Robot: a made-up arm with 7 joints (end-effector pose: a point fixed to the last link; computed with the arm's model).
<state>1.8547 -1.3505 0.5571 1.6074 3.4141 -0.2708 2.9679</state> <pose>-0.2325 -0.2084 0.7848 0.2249 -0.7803 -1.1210</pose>
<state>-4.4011 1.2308 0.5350 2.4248 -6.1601 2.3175 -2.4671</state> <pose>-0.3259 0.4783 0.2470 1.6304 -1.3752 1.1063</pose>
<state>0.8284 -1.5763 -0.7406 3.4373 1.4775 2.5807 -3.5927</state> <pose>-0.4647 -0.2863 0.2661 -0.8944 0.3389 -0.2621</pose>
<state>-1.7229 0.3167 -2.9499 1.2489 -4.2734 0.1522 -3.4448</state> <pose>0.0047 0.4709 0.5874 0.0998 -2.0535 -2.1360</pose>
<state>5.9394 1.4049 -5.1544 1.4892 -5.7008 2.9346 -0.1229</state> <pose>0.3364 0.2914 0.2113 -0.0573 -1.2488 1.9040</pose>
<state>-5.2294 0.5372 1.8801 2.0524 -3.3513 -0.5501 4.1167</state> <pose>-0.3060 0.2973 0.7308 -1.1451 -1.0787 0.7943</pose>
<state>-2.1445 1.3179 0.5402 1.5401 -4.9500 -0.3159 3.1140</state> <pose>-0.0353 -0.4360 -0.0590 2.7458 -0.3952 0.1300</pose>
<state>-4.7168 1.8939 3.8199 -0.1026 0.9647 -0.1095 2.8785</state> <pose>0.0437 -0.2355 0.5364 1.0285 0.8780 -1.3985</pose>
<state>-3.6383 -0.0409 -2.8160 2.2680 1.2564 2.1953 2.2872</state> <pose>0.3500 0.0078 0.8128 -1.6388 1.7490 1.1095</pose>
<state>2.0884 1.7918 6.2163 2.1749 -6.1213 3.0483 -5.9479</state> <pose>-0.1553 0.2987 -0.0794 0.3454 0.3557 -0.8353</pose>
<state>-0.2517 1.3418 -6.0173 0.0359 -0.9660 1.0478 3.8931</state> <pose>-0.2415 0.0777 0.1151 0.7656 -1.2061 0.2407</pose>
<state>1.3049 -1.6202 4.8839 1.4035 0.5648 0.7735 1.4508</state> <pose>0.4676 -0.3258 0.4121 -0.2347 1.0421 0.7521</pose>
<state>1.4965 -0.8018 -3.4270 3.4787 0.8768 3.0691 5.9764</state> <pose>0.0509 -0.2894 0.7436 -2.5721 0.9628 0.2343</pose>
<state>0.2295 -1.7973 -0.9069 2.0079 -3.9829 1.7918 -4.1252</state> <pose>-0.4704 -0.3956 0.4891 -1.1374 -0.8407 0.2987</pose>
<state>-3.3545 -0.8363 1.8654 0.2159 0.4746 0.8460 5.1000</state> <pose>-0.1965 -0.1845 0.0861 -2.1891 1.2165 0.9275</pose>
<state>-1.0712 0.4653 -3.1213 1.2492 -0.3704 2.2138 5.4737</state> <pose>-0.1597 0.3322 0.5903 0.4995 2.5034 -0.2422</pose>
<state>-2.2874 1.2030 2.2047 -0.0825 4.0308 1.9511 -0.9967</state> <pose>0.2881 0.0885 0.2738 0.9619 1.4224 -0.7703</pose>
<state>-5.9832 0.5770 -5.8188 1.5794 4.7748 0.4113 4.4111</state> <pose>0.4468 0.4075 0.3035 -0.6090 2.0779 0.0919</pose>
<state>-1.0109 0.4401 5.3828 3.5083 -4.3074 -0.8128 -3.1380</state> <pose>0.1169 -0.0414 0.8866 0.0860 -0.4641 0.1045</pose>
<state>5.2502 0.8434 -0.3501 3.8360 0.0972 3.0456 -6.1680</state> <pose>0.1643 -0.1297 0.7517 2.3490 -1.7720 -0.2431</pose>
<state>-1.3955 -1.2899 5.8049 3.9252 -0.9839 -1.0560 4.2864</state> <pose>0.1280 0.4568 0.1789 1.9929 1.1201 1.6895</pose>
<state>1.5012 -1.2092 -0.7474 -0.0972 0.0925 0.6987 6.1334</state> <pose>0.0853 0.3082 0.2792 -1.9643 -1.2905 0.1746</pose>
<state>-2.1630 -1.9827 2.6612 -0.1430 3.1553 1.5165 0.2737</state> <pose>-0.1241 -0.2977 0.3318 1.0230 -2.5482 1.0903</pose>
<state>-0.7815 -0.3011 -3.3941 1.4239 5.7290 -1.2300 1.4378</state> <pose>-0.3105 0.4153 0.4586 -0.5094 -0.8617 0.3795</pose>
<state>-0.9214 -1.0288 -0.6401 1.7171 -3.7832 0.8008 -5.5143</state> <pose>-0.2951 -0.1148 0.8658 -0.0582 -0.1951 -1.0865</pose>
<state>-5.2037 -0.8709 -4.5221 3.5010 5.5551 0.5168 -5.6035</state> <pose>-0.0220 -0.4877 0.7377 0.4860 -0.2765 -0.3240</pose>
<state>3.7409 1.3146 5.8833 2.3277 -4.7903 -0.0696 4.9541</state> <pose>-0.6155 -0.2092 0.1993 0.5156 -1.9629 -0.0657</pose>
